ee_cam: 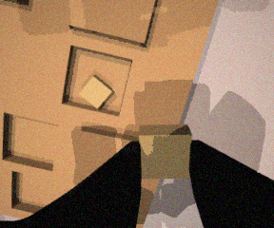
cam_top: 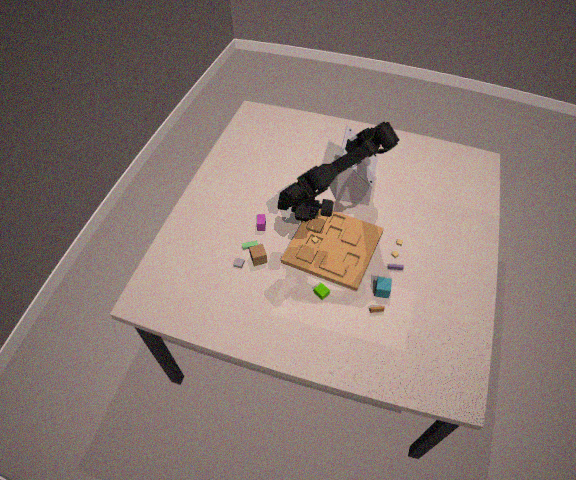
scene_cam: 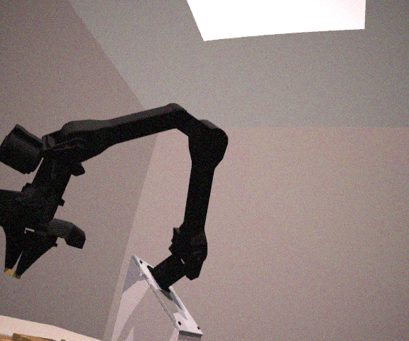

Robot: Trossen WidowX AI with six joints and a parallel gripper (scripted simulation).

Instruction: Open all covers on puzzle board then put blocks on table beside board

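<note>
Now: the tan puzzle board 110 mm below my gripper tip and 100 mm to the left of it. Also, from my gripper tip: magenta block: 180 mm to the right, 100 mm below, 40 mm behind; brown cube: 140 mm to the right, 120 mm ahead, 100 mm below; flat green piece: 190 mm to the right, 120 mm below, 70 mm ahead.
</note>
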